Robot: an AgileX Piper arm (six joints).
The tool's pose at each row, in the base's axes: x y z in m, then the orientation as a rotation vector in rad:
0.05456 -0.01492 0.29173 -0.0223 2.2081 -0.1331
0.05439 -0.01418 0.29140 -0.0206 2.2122 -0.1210
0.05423 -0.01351 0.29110 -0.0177 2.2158 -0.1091
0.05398 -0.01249 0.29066 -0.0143 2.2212 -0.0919
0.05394 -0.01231 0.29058 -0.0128 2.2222 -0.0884
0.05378 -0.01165 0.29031 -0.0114 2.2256 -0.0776
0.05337 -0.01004 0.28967 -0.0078 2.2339 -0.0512
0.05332 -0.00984 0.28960 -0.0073 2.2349 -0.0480
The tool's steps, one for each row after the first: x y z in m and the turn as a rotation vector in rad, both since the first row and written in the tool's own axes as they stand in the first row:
0.00032 0.00076 -0.00001 -0.0083 0.0036 0.0055
0.00061 0.00146 -0.00001 -0.0160 0.0068 0.0118
0.00105 0.00251 -0.00004 -0.0274 0.0117 0.0203
0.00112 0.00269 -0.00004 -0.0294 0.0127 0.0226
0.00139 0.00337 -0.00007 -0.0368 0.0158 0.0274
0.00204 0.00503 -0.00016 -0.0548 0.0236 0.0393
0.00212 0.00523 -0.00018 -0.0570 0.0245 0.0408

